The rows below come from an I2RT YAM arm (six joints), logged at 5 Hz.
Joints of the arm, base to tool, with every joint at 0 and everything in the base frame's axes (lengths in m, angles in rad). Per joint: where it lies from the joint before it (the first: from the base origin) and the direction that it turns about. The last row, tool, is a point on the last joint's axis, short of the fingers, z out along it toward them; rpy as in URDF.
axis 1: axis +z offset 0 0 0.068
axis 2: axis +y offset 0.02 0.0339 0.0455
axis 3: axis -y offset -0.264 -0.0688 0
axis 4: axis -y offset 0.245 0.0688 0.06
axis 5: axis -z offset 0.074 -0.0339 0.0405
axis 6: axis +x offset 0.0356 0 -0.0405
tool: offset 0 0 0 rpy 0 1.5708 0
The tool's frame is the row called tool.
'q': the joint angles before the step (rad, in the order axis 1, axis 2, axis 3, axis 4, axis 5, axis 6). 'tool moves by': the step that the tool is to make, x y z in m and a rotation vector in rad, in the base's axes. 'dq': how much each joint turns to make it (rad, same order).
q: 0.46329 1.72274 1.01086 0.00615 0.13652 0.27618
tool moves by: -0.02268 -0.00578 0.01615 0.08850 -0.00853 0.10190
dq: 0.00149 -0.11791 -0.07641 0.00616 -0.12542 -0.00481
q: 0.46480 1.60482 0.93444 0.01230 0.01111 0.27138
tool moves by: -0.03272 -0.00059 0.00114 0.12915 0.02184 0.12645
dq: 0.02752 -0.11670 -0.12587 0.05207 -0.15371 0.04145
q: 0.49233 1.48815 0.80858 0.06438 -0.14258 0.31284
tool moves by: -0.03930 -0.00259 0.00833 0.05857 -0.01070 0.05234
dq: 0.05524 -0.16416 -0.11508 -0.00458 -0.02304 0.03982
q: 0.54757 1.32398 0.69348 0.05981 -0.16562 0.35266
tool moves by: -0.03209 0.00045 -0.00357 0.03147 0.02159 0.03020
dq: 0.06897 -0.11350 -0.09343 -0.01228 0.01222 0.05369
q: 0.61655 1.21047 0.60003 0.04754 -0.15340 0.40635
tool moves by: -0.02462 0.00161 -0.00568 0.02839 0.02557 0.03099
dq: 0.06755 -0.07984 -0.07076 -0.00454 0.01071 0.05226
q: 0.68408 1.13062 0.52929 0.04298 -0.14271 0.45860
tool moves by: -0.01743 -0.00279 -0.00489 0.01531 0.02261 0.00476
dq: 0.04299 -0.06900 -0.05368 -0.01688 0.01845 0.04297
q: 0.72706 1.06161 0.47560 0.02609 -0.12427 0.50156
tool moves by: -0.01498 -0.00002 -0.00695 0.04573 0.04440 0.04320
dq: 0.04137 -0.04602 -0.05213 0.01224 -0.03525 0.05365
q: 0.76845 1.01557 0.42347 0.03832 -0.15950 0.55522
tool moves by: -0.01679 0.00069 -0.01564 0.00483 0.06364 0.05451
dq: 0.05673 -0.02309 -0.06290 0.00612 -0.02455 0.04295
